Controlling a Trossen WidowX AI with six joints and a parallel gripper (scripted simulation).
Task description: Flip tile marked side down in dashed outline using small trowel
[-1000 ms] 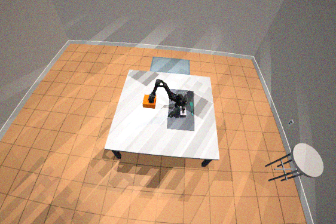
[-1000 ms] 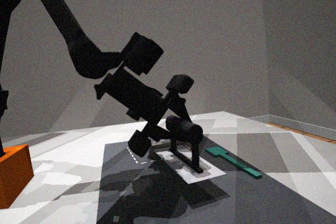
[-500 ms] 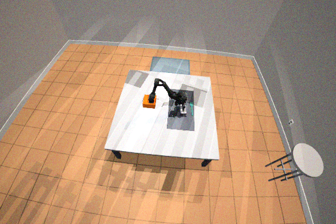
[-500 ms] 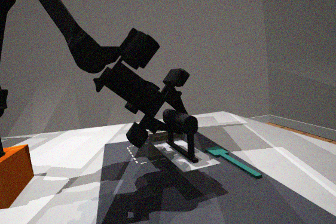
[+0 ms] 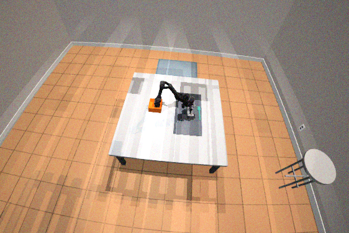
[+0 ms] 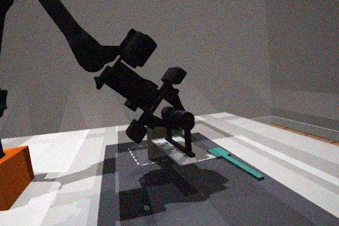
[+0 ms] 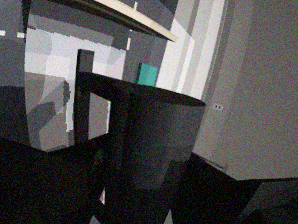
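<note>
The cream tile is 90 mm to the left of my gripper tip, 60 mm below it and 30 mm behind it. The rest, counted from my gripper tip: teal strip 110 mm ahead, 100 mm below, 20 mm to the right; then dark mat 130 mm below, 30 mm to the right, 30 mm behind.
</note>
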